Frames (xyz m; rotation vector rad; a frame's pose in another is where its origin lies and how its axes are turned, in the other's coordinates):
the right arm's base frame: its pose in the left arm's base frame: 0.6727 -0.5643 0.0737 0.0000 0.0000 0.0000
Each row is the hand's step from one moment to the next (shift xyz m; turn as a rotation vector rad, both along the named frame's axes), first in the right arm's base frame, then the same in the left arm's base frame.
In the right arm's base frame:
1: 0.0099 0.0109 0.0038 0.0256 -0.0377 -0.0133
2: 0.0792 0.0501 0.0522 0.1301 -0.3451 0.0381
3: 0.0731 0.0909 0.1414 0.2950 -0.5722 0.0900
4: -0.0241 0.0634 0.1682 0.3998 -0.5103 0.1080
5: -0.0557 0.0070 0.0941 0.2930 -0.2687 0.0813
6: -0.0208 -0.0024 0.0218 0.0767 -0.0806 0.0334
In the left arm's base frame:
1: 0.0099 0.0109 0.0038 0.0256 -0.0377 -0.0133
2: 0.0792 0.0501 0.0522 0.1301 -0.3451 0.0381
3: 0.0731 0.0909 0.1414 0.2950 -0.5722 0.0900
4: -0.0241 0.0634 0.1682 0.3998 -0.5103 0.1080
5: -0.0557 0.0070 0.0941 0.2930 -0.2687 0.0813
6: -0.0208 -0.0024 0.0218 0.0767 -0.0806 0.0334

